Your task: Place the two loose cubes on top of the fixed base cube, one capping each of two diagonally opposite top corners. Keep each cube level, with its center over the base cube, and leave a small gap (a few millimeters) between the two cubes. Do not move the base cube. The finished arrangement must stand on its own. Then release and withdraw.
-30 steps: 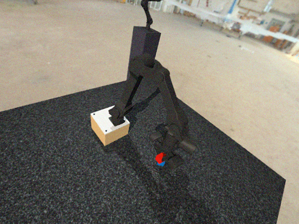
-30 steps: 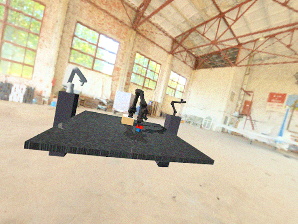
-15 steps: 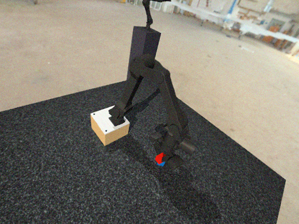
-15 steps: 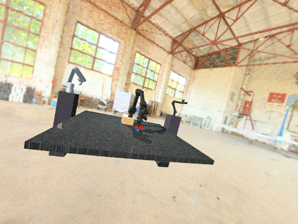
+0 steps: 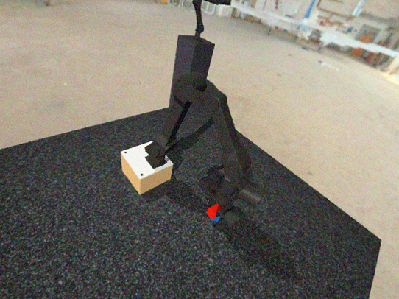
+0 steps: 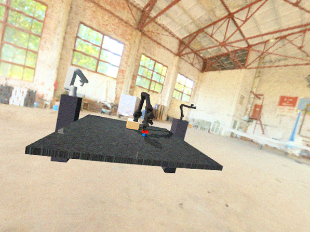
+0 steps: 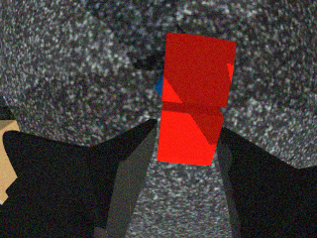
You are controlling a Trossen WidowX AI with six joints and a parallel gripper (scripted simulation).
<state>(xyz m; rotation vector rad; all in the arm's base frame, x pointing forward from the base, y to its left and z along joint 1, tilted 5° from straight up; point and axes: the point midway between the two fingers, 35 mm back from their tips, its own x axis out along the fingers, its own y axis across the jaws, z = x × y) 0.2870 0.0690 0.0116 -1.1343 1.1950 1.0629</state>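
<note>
My gripper tip is 4 cm above the blue cube and 2 cm to the right of it.
</note>
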